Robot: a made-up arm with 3 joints.
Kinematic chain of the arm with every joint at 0, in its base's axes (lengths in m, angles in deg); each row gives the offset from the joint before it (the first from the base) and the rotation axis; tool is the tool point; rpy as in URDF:
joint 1: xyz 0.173 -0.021 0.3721 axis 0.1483 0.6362 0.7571
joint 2: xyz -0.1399 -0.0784 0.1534 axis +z
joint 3: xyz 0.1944 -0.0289 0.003 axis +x
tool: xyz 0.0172 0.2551 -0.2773 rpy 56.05 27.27 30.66
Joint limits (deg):
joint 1: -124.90..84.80
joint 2: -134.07..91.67
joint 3: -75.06..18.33
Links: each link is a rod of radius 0.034 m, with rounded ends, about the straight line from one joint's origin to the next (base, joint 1, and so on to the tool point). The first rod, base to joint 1, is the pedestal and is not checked.
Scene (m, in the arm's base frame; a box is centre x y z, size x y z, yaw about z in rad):
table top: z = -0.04
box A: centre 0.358 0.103 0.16 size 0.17 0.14 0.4 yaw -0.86
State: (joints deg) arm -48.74 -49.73 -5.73
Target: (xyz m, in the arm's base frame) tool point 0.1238 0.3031 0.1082
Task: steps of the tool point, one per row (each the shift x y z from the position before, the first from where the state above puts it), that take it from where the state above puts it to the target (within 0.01 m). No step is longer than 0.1 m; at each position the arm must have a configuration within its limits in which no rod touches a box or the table.
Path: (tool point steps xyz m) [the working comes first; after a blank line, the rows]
Joints at the target: -58.54 81.64 10.39
Straight joint move there: touches box A.

1: 0.0286 0.0557 -0.0576
2: -0.0058 0.0471 -0.0503
3: -0.0229 0.0317 -0.0361
4: -0.0240 0.0198 -0.0215
5: -0.0166 0.0181 -0.0106
6: -0.0210 0.0884 0.0132
7: -0.0231 0.0817 0.0068
8: -0.0238 0.0736 -0.0050
9: -0.0209 0.0636 -0.0186
10: -0.0142 0.0531 -0.0305

